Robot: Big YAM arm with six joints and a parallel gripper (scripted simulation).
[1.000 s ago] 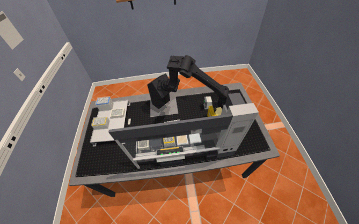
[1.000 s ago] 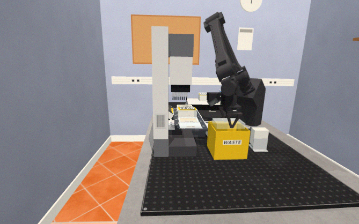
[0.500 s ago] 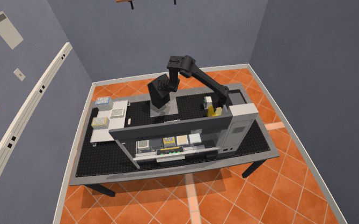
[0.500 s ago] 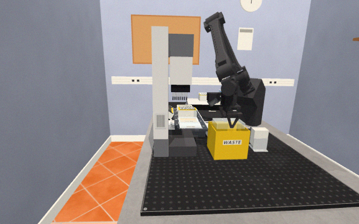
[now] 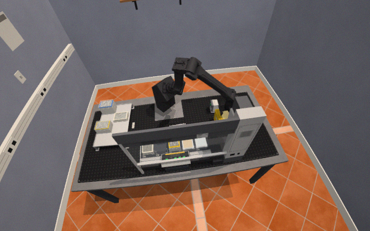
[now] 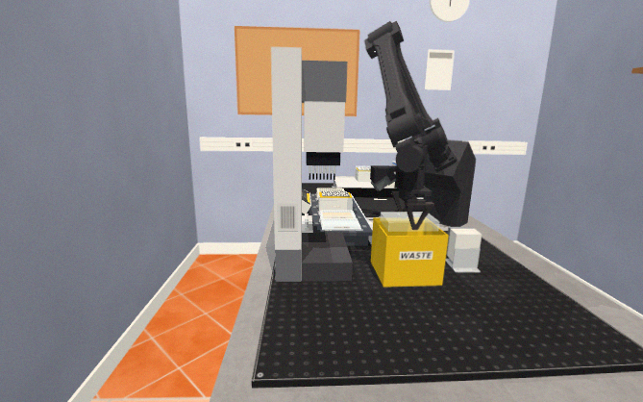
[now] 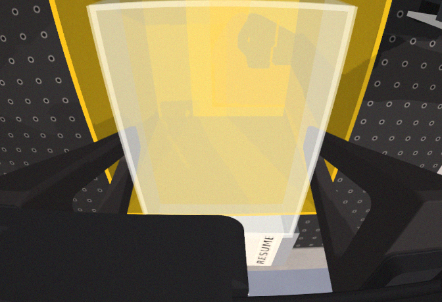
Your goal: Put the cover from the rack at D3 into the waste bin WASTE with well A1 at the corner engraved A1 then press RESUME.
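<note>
Now: hand right at the clear cover. The rest, counted from my hand: clear plate (210 mm ahead, 190 mm to the right, 90 mm below); then yellow waste bin (110 mm below); then white resume box (160 mm behind, 110 mm to the right, 80 mm below).
</note>
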